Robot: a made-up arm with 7 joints. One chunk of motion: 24 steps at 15 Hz.
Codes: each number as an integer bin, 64 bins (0 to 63) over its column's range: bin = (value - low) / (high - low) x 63, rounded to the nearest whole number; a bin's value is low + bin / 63 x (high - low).
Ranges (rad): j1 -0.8..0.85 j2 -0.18..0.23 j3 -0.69..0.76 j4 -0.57..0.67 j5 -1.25..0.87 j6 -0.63..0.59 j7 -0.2..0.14
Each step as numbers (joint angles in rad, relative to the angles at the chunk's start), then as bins.
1 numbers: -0.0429 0.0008 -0.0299 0.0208 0.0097 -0.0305 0.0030
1 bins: 29 28 29 30 37 31 38
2 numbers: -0.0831 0.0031 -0.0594 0.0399 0.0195 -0.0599 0.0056
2 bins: 27 28 27 31 38 29 38
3 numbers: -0.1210 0.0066 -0.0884 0.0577 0.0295 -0.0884 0.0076
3 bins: 26 29 26 32 38 28 38
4 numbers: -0.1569 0.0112 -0.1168 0.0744 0.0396 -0.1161 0.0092
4 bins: 25 29 25 33 38 27 39
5 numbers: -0.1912 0.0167 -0.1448 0.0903 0.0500 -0.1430 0.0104
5 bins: 23 30 24 34 39 25 39
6 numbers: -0.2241 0.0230 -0.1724 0.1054 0.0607 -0.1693 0.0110
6 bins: 22 31 22 34 39 24 39
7 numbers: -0.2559 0.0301 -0.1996 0.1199 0.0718 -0.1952 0.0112
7 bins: 21 32 21 35 39 22 39
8 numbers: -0.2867 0.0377 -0.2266 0.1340 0.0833 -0.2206 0.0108
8 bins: 20 33 20 36 40 21 39
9 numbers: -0.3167 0.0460 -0.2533 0.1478 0.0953 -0.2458 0.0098
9 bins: 18 35 19 36 40 20 39
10 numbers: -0.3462 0.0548 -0.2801 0.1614 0.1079 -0.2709 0.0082
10 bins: 17 36 18 37 40 19 39
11 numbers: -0.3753 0.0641 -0.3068 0.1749 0.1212 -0.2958 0.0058
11 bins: 16 38 17 38 41 17 38
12 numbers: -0.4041 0.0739 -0.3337 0.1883 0.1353 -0.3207 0.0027
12 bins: 15 39 15 39 41 16 38
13 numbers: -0.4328 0.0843 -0.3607 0.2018 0.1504 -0.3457 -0.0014
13 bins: 14 41 14 39 42 15 37
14 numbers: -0.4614 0.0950 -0.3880 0.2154 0.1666 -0.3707 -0.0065
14 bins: 13 42 13 40 42 13 36
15 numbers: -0.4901 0.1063 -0.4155 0.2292 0.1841 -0.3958 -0.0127
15 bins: 12 44 12 41 43 12 35
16 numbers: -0.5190 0.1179 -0.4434 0.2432 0.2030 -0.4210 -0.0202
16 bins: 11 46 11 41 43 11 33
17 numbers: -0.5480 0.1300 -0.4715 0.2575 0.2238 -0.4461 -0.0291
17 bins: 10 48 9 42 44 9 32
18 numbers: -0.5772 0.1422 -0.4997 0.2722 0.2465 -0.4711 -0.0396
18 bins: 9 50 8 43 44 8 30
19 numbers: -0.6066 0.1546 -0.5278 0.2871 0.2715 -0.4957 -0.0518
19 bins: 7 51 7 44 45 7 27
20 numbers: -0.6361 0.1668 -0.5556 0.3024 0.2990 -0.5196 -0.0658
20 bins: 6 53 6 44 46 6 25
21 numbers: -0.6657 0.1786 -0.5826 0.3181 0.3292 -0.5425 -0.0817
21 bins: 5 55 5 45 47 5 22
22 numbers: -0.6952 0.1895 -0.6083 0.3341 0.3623 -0.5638 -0.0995
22 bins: 4 57 4 46 48 3 19
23 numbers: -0.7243 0.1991 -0.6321 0.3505 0.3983 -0.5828 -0.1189
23 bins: 3 58 3 47 49 2 15
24 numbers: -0.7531 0.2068 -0.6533 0.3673 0.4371 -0.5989 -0.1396
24 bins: 2 59 2 48 50 2 11
